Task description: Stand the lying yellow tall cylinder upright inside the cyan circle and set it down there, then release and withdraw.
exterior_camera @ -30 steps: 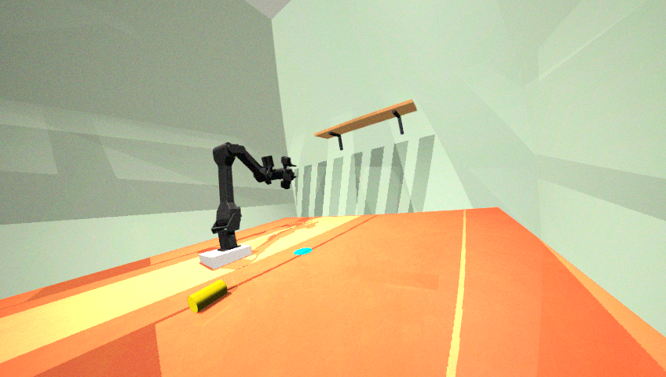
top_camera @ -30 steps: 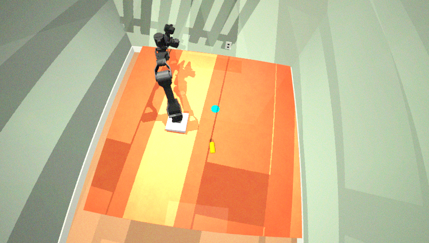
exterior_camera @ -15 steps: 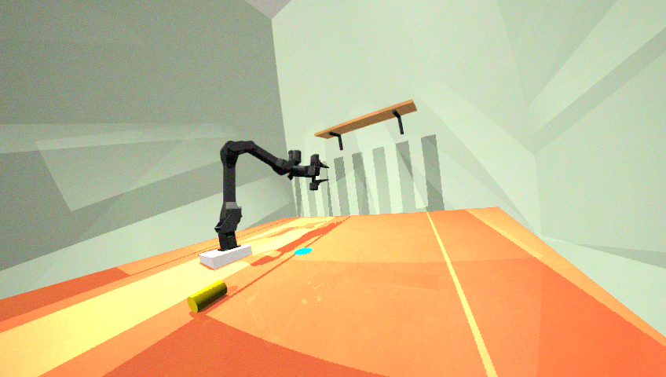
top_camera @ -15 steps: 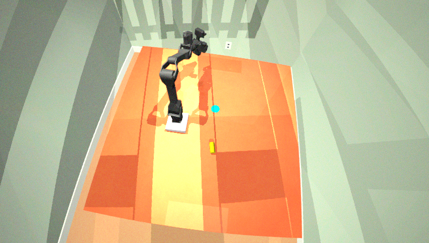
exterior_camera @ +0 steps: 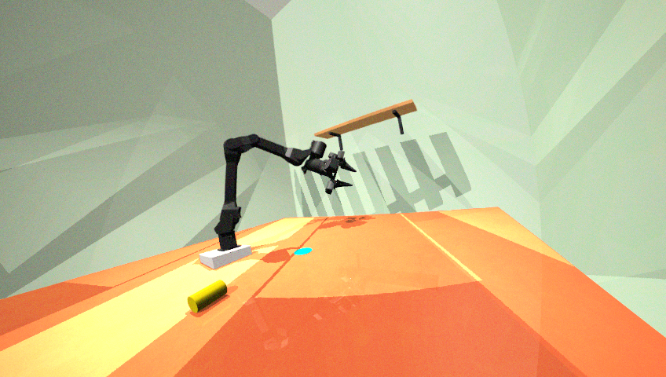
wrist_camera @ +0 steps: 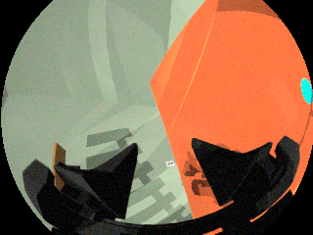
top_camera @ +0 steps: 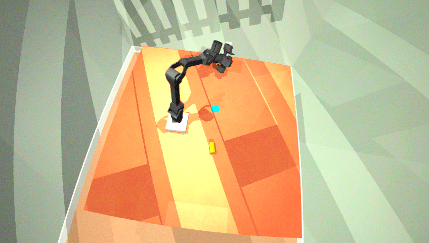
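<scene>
My gripper tip is 8 cm past the yellow tall cylinder, 58 cm to the left of it and 19 cm above it. The rest, counted from my gripper tip: cyan circle: 8 cm behind, 29 cm to the right, 21 cm below.
</scene>
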